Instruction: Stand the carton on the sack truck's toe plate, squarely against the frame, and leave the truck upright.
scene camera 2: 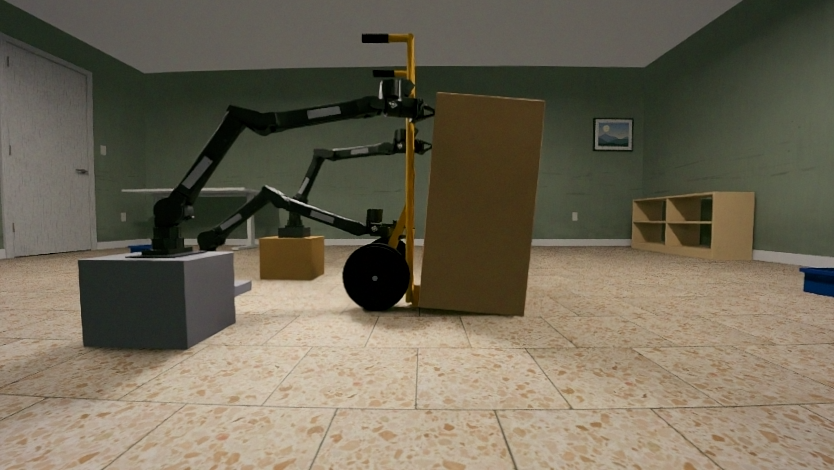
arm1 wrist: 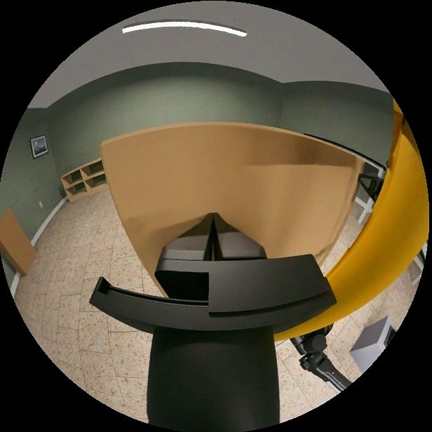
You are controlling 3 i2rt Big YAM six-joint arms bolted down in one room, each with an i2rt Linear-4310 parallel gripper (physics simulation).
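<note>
The tall brown carton (arm1 wrist: 225, 170) (scene camera 2: 481, 204) fills the middle of the wrist view. In scene camera 2 it leans slightly to the right, its top farther from the frame than its bottom. The yellow sack truck (arm1 wrist: 400, 215) (scene camera 2: 410, 192) stands upright left of it; its toe plate is mostly hidden. My arm1 gripper (arm1 wrist: 213, 216) is shut and empty, its tips at the carton's face. In scene camera 2, the front upper arm's gripper (scene camera 2: 432, 111) and the rear arm's gripper (scene camera 2: 430, 145) reach the carton's upper left side. The lower arm's gripper is partly hidden behind the truck.
A grey pedestal (scene camera 2: 134, 303) stands front left and a yellow-brown pedestal (scene camera 2: 291, 258) behind. A black wheel (scene camera 2: 374, 278) is at the truck's base. A low shelf unit (arm1 wrist: 86, 181) (scene camera 2: 732, 227) stands by the wall, a blue bin (scene camera 2: 819, 281) at far right, and a white table (scene camera 2: 186, 190) back left.
</note>
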